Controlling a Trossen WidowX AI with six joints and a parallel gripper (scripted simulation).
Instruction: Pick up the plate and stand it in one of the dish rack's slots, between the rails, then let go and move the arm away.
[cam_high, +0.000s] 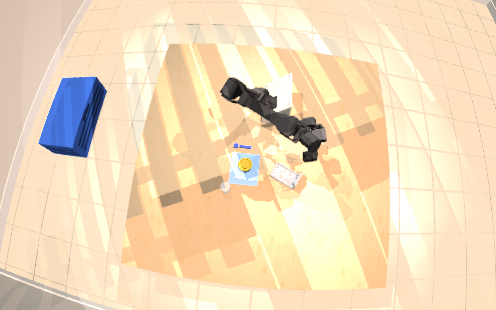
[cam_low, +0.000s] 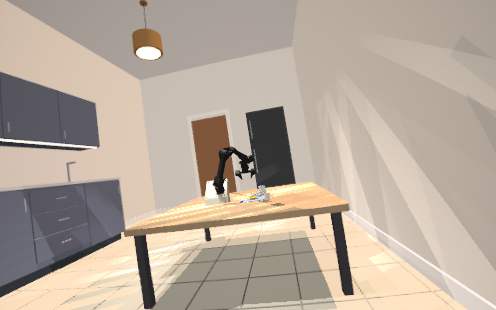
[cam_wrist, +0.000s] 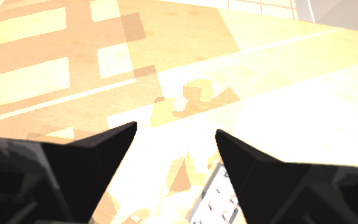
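The yellow plate is 310 mm to the right of my gripper tip, 140 mm below it and 60 mm ahead of it. Round my gripper tip: grey dish rack (130 mm below, 120 mm to the right, 100 mm ahead); white cup (390 mm to the right, 180 mm ahead, 130 mm below); blue utensil (340 mm to the right, 150 mm below, 30 mm behind).
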